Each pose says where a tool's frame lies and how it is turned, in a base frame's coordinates. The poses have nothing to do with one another.
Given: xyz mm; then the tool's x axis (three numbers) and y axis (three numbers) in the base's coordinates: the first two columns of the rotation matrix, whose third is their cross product.
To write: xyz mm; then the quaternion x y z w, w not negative. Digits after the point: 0 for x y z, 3 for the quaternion.
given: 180, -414, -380, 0.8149, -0.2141, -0.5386, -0.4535, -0.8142, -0.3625
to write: 180, -414, -380, -0.921, 0.181, 0.244, 0.245
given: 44, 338, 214, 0.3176, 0.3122, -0.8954, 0.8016, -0.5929, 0.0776
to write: 44, 338, 214, 0.766, 0.363, -0.457, 0.267
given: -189, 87, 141, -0.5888, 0.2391, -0.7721, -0.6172, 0.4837, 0.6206
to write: -189, 87, 141, -0.127, 0.743, 0.492, 0.435
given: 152, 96, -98, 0.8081, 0.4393, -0.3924, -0.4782, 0.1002, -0.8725
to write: 152, 96, -98, -0.595, 0.016, 0.309, 0.742
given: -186, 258, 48, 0.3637, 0.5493, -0.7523, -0.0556, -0.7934, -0.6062
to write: -186, 258, 48, -0.777, -0.159, 0.541, 0.279
